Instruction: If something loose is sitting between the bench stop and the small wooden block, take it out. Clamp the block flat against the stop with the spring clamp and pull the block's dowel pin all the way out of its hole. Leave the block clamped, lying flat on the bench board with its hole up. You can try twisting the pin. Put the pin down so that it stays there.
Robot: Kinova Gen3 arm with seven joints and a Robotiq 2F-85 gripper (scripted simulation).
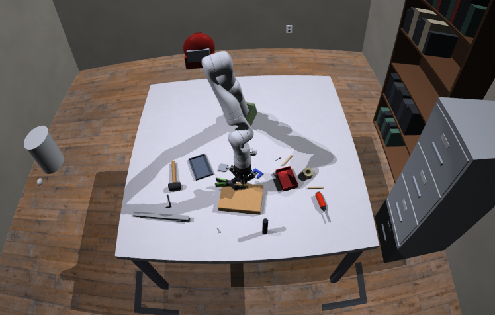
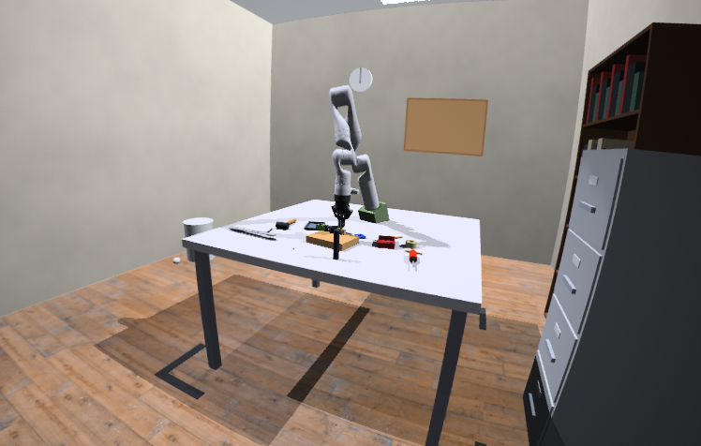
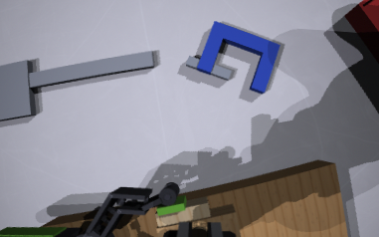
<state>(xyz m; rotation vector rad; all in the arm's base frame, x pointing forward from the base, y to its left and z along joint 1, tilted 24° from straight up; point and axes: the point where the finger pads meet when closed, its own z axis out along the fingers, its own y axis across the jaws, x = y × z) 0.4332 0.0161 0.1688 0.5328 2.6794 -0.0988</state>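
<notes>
Right now the round dowel pin is 20 mm below my hand. The rest, counted from my hand: grey t-shaped tool 130 mm behind, 70 mm to the right, 80 mm below; then wooden bench board 50 mm ahead, 20 mm to the right, 60 mm below; then wooden block 40 mm below.
</notes>
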